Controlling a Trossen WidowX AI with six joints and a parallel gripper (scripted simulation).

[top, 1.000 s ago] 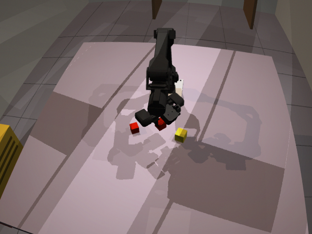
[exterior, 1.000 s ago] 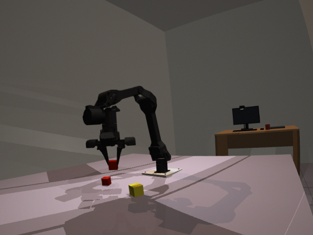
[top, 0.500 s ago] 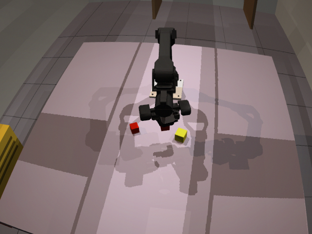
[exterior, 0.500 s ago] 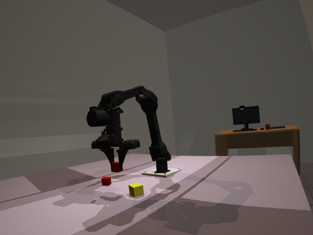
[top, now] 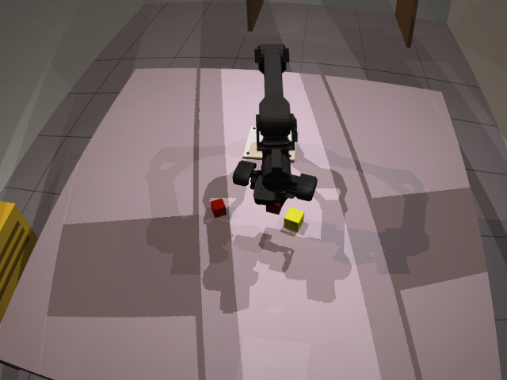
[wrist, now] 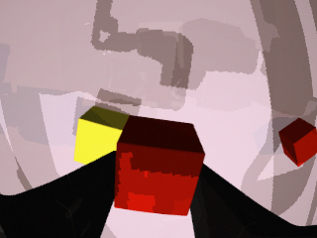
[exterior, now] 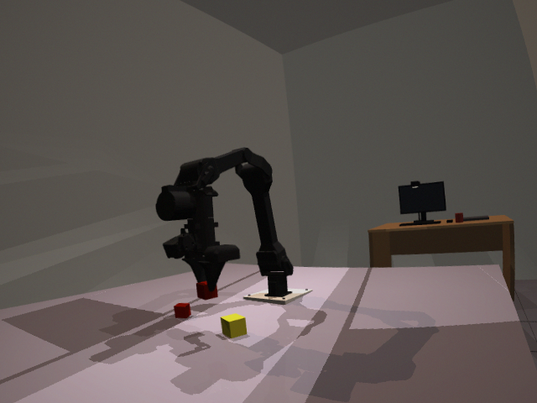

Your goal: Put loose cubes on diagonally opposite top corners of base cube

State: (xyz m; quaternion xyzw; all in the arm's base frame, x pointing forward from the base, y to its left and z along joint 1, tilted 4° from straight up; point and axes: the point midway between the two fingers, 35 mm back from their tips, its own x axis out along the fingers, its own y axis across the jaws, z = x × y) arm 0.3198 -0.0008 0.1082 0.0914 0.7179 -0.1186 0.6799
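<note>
The yellow base cube is 80 mm below my gripper tip, 50 mm to the left of it and 10 mm behind it.
</note>
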